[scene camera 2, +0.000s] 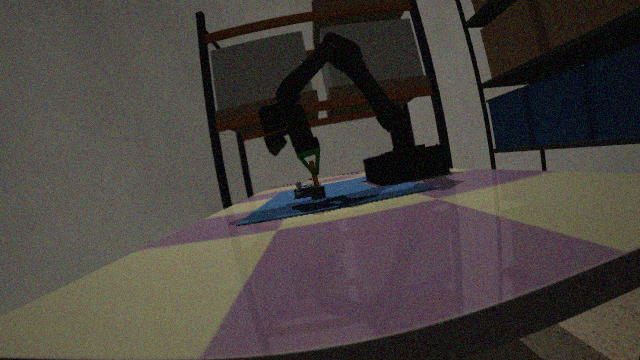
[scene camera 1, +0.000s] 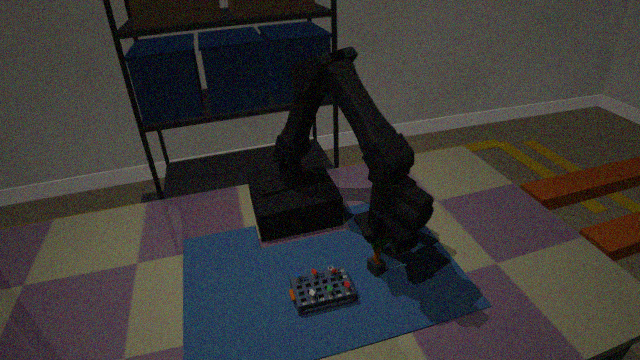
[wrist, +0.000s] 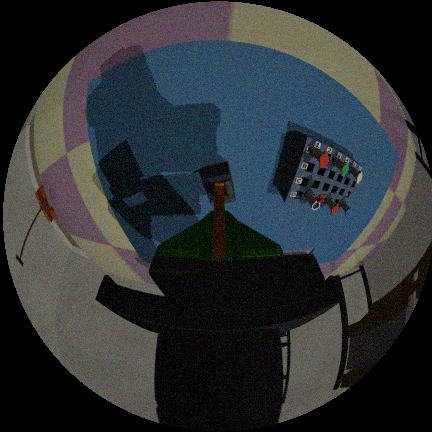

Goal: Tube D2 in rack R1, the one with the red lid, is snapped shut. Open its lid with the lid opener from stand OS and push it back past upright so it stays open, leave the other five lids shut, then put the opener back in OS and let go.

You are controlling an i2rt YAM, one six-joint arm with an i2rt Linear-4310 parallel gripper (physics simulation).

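Frame: origin at the arm's base, x ahead, y left, z up, level; metres.
Seen in the pictures: gripper, fingertip midpoint: [scene camera 2: 316,175] [scene camera 1: 376,248] [wrist: 218,216]; arm's base at its link origin: [scene camera 2: 403,151] [scene camera 1: 292,182].
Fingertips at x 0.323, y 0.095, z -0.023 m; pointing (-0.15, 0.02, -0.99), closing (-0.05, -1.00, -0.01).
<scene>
Pixels of each thing's top centre, then the offset from my fingertips to it. "*": a spot on its surface instead. Level surfaces: height alone.
- orange lid opener at its top centre: [wrist: 218,254] [scene camera 1: 378,236] [scene camera 2: 311,160] dx +0.007, dy +0.000, dz +0.044 m
- Rack R1 at its top centre: [wrist: 345,195] [scene camera 1: 319,277] [scene camera 2: 306,178] dx +0.021, dy -0.150, dz -0.008 m
- red lid at its top centre: [wrist: 321,201] [scene camera 1: 334,268] dx +0.010, dy -0.111, dz -0.008 m
- tube's open white rim at a spot on its surface: [wrist: 315,206] [scene camera 1: 328,268] * dx -0.007, dy -0.117, dz -0.020 m
- blue mat at its surface level: dz -0.065 m
My gripper [scene camera 1: 377,247] [scene camera 2: 313,171] [wrist: 218,216], with green fingers, is shut on the orange lid opener [scene camera 1: 376,256] [scene camera 2: 315,179] [wrist: 219,201]. The opener stands upright with its lower end in the dark block of stand OS [scene camera 1: 376,266] [scene camera 2: 318,193] [wrist: 217,177]. Rack R1 [scene camera 1: 302,307] [scene camera 2: 301,193] [wrist: 290,160] lies on the blue mat, left of the stand in scene camera 1. The red lid [scene camera 1: 334,270] [wrist: 320,197] in row D is tipped back beside its tube's open white rim [scene camera 1: 330,267] [wrist: 315,206]. Other red, green, white and blue lids sit flat on their tubes.
The blue mat [scene camera 1: 229,286] [scene camera 2: 340,189] [wrist: 250,88] lies on a chequered floor. The arm's black base [scene camera 1: 297,207] [scene camera 2: 408,164] stands at the mat's back edge. A dark shelf unit [scene camera 1: 334,89] with blue bins stands behind it.
</scene>
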